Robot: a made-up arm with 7 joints.
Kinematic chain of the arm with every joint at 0, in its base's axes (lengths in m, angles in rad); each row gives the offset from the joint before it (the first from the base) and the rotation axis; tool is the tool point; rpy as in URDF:
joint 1: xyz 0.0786 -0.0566 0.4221 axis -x
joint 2: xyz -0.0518 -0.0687 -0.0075 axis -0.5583 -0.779 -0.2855
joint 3: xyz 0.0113 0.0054 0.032 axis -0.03 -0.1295 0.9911
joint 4: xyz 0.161 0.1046 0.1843 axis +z
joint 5: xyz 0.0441 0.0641 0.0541 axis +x
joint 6: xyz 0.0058 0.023 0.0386 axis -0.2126 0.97 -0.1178
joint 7: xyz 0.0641 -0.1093 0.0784 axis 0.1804 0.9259 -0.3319
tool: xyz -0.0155 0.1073 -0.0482 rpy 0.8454 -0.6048 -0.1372
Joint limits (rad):
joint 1: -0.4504..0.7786
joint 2: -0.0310..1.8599
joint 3: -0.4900..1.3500
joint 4: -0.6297..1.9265
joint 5: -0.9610..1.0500
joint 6: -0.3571..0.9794
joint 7: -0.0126..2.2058
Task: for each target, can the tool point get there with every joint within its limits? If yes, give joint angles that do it. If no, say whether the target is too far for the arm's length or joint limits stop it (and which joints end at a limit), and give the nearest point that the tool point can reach.
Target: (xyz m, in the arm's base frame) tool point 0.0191 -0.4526 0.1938
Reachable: no: joint limits stop it (at a limit: joint 1, joint 2, joint 3, joint 5, joint 7) | nearest point -0.0429 -0.2297 0.1009 | short by 0.249 m
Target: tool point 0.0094 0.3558 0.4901
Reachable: yes | joints 0.0944 1.6340 -0.1151 1.1807 0.2446 -0.0464 1.4791
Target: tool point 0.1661 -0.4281 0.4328
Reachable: no: joint limits stop it (at a limit: joint 1, joint 2, joint 3, joint 4, joint 5, joint 7) | nearest point 0.2852 -0.3733 0.6293 | short by 0.236 m
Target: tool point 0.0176 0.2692 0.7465
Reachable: yes | joints -0.3258 0.7114 0.8765 -0.4269 -0.3841 0.1525 1.6821
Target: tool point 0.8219 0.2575 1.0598
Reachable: no: too far | nearest point 0.4432 0.1024 0.7450 | short by 0.516 m
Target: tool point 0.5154 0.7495 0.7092
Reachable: no: too far | nearest point 0.2919 0.3557 0.5965 | short by 0.467 m
